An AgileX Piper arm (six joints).
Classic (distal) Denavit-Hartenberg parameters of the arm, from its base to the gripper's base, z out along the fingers. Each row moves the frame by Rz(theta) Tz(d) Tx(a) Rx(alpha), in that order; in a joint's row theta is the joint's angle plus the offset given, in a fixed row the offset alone. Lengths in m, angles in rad.
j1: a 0, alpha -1.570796, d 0.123, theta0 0
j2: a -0.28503, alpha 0, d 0, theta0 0.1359
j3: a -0.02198, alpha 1.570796, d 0, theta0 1.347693
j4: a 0, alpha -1.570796, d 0.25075, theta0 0
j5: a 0, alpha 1.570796, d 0, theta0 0
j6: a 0, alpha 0, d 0.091, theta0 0
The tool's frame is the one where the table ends.
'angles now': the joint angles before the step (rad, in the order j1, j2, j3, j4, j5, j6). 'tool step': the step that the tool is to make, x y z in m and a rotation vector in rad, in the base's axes. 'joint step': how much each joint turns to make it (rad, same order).
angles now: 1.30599, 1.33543, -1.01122, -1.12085, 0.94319, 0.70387
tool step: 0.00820, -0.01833, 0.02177, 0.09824, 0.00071, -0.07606
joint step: -0.05086, -0.05828, -0.02775, 0.02194, 0.01370, 0.01919
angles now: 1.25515, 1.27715, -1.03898, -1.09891, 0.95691, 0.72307
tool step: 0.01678, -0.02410, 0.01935, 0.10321, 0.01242, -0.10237
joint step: -0.10690, -0.04982, -0.03220, 0.04519, -0.01320, 0.00484
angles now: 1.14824, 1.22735, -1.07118, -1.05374, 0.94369, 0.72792
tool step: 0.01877, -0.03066, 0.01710, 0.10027, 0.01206, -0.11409
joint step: -0.14711, -0.04736, -0.02988, 0.06755, -0.03223, -0.01714
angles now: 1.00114, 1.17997, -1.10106, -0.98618, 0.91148, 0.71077
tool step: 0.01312, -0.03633, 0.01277, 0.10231, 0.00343, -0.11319
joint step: -0.16677, -0.05638, -0.00886, 0.08199, -0.04927, -0.02374
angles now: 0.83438, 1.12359, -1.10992, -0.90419, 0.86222, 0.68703
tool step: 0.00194, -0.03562, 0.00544, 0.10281, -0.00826, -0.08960
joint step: -0.15971, -0.07217, 0.02791, 0.09106, -0.06874, -0.02280
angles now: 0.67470, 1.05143, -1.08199, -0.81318, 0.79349, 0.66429
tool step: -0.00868, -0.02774, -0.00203, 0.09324, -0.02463, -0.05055
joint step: -0.12759, -0.08588, 0.06348, 0.08592, -0.08434, -0.01948
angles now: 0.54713, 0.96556, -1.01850, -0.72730, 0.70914, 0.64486
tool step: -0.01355, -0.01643, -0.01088, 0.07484, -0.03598, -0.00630
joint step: -0.08446, -0.08955, 0.09705, 0.06657, -0.10311, -0.01039
